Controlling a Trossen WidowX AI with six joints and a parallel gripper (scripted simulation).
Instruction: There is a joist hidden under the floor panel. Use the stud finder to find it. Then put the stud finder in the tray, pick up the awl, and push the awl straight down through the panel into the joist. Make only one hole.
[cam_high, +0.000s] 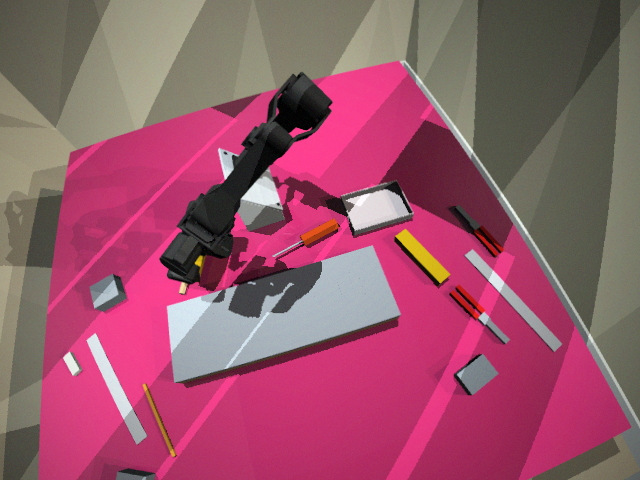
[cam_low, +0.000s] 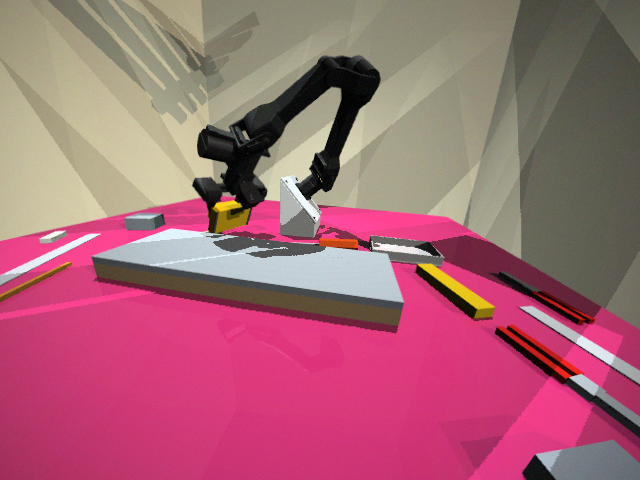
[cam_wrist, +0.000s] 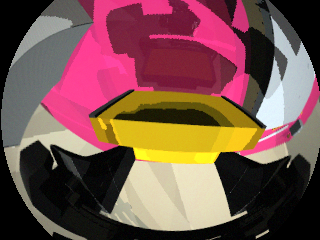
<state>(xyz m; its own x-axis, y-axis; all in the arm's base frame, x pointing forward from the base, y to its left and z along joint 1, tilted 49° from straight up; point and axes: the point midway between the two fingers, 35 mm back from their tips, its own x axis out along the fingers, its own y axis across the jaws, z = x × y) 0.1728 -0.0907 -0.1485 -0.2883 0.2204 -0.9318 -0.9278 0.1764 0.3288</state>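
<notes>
Right now the yellow stud finder is 1 cm to the left of my gripper tip and 1 cm behind it. Round my gripper tip: pencil (36 cm ahead, 14 cm to the right, 7 cm below); then white eraser (36 cm to the right, 18 cm ahead, 7 cm below); then awl (7 cm below, 2 cm to the right, 1 cm ahead).
</notes>
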